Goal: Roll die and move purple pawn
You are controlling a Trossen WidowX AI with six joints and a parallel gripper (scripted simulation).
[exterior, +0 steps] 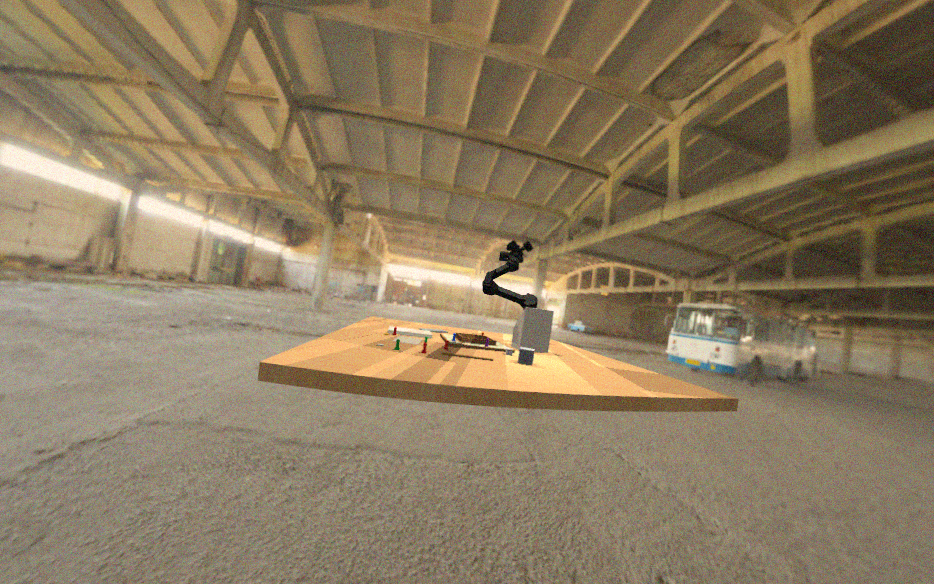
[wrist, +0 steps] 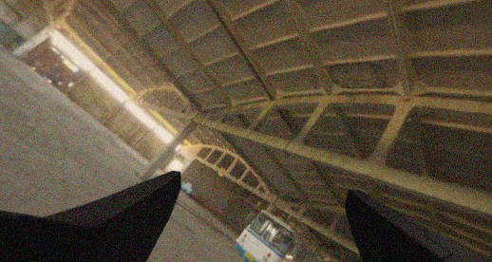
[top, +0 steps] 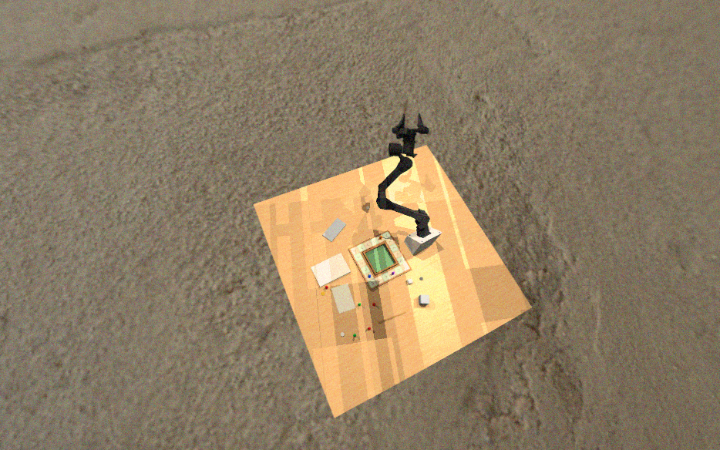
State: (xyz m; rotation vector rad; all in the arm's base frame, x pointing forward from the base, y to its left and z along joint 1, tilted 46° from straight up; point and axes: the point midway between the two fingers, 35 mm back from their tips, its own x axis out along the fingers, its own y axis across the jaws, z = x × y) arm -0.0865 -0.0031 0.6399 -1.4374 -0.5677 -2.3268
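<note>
My gripper tip is 670 mm to the right of the white die, 590 mm above it and 300 mm short of it. From my gripper tip the other things lie so: green tray: 600 mm below, 460 mm to the left, 380 mm ahead; then purple pawn: 580 mm to the left, 570 mm below, 370 mm ahead; then blue pawn: 570 mm below, 530 mm to the left, 500 mm ahead.
</note>
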